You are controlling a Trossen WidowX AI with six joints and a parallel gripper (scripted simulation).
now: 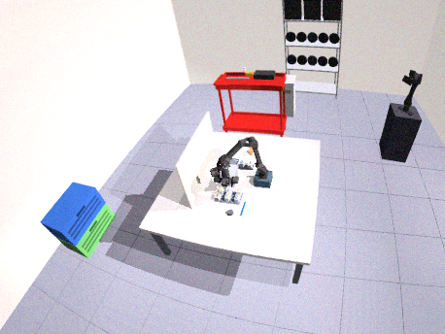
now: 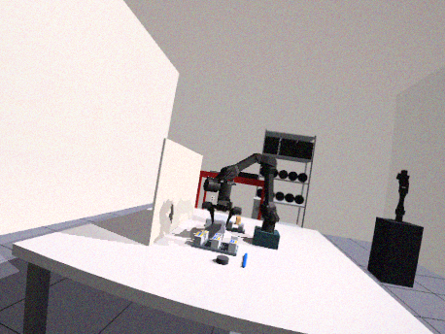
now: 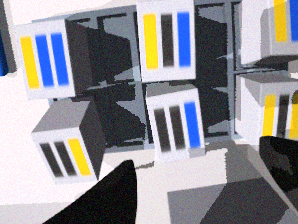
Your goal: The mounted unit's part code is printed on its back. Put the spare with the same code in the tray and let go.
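My gripper tip is now 100 mm short of the grey-blue tray, 350 mm to the left of it and 90 mm above it. Round my gripper tip: grey mounted unit 50 mm ahead, 150 mm to the right, 50 mm below; then black puck 70 mm behind, 170 mm to the left, 90 mm below; then blue pen 150 mm behind, 110 mm to the left, 90 mm below.
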